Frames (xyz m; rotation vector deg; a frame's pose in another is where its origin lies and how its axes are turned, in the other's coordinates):
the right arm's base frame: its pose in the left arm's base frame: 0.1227 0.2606 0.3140 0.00 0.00 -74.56
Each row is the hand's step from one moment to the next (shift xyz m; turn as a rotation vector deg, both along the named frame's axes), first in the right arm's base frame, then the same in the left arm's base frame.
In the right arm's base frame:
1: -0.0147 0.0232 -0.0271 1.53 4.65 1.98
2: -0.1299 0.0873 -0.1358 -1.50 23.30 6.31
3: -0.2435 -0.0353 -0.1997 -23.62 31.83 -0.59
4: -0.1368 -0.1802 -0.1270 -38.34 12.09 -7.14
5: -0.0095 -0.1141 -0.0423 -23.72 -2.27 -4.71
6: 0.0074 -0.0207 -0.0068 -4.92 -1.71 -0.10
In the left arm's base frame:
1: 0.0184 0.0203 -0.0271 4.89 -0.24 1.98
2: 0.0496 0.1485 -0.1358 22.06 7.65 6.31
3: -0.0989 0.2253 -0.1997 24.39 31.24 -0.59
4: -0.2101 0.0839 -0.1270 1.45 40.18 -7.14
5: -0.1125 -0.0212 -0.0423 -8.50 22.26 -4.71
6: -0.0180 -0.0126 -0.0068 -2.96 4.29 -0.10

